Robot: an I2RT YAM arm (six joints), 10 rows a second.
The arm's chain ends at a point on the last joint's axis. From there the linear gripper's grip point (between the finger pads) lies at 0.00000 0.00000 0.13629 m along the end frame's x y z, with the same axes.
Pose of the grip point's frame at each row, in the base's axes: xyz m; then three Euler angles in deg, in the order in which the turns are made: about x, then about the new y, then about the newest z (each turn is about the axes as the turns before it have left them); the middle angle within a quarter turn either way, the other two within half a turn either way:
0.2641 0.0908 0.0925 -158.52 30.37 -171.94
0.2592 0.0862 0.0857 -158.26 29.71 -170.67
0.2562 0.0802 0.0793 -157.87 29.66 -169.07
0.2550 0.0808 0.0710 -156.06 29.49 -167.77
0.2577 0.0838 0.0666 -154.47 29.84 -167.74
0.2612 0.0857 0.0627 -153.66 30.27 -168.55
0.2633 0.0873 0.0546 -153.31 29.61 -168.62
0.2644 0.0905 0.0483 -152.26 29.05 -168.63
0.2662 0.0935 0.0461 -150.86 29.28 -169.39
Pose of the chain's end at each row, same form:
0.1952 0.0477 0.2019 -158.52 30.37 -171.94
0.1917 0.0424 0.1957 -158.26 29.71 -170.67
0.1888 0.0356 0.1890 -157.87 29.66 -169.07
0.1879 0.0327 0.1794 -156.06 29.49 -167.77
0.1899 0.0328 0.1733 -154.47 29.84 -167.74
0.1925 0.0335 0.1682 -153.66 30.27 -168.55
0.1960 0.0341 0.1605 -153.31 29.61 -168.62
0.1982 0.0350 0.1538 -152.26 29.05 -168.63
0.1995 0.0356 0.1499 -150.86 29.28 -169.39

